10 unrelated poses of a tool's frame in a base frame.
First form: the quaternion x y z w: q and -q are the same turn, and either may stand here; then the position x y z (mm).
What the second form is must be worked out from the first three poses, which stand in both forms.
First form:
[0.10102, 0.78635, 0.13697, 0.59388, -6, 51, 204]
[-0.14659, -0.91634, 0.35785, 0.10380, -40, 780, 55]
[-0.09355, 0.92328, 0.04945, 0.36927, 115, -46, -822]
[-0.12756, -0.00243, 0.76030, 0.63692, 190, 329, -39]
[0.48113, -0.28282, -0.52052, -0.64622, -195, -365, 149]
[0.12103, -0.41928, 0.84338, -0.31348, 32, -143, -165]
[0.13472, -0.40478, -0.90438, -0.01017, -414, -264, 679]
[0.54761, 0.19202, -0.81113, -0.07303, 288, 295, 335]
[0.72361, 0.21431, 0.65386, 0.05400, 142, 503, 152]
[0.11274, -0.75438, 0.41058, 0.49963, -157, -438, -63]
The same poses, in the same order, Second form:
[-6, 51, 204, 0.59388, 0.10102, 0.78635, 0.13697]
[-40, 780, 55, 0.10380, -0.14659, -0.91634, 0.35785]
[115, -46, -822, 0.36927, -0.09355, 0.92328, 0.04945]
[190, 329, -39, 0.63692, -0.12756, -0.00243, 0.76030]
[-195, -365, 149, 0.64622, -0.48113, 0.28282, 0.52052]
[32, -143, -165, 0.31348, -0.12103, 0.41928, -0.84338]
[-414, -264, 679, 0.01017, -0.13472, 0.40478, 0.90438]
[288, 295, 335, 0.07303, -0.54761, -0.19202, 0.81113]
[142, 503, 152, 0.05400, 0.72361, 0.21431, 0.65386]
[-157, -438, -63, 0.49963, 0.11274, -0.75438, 0.41058]

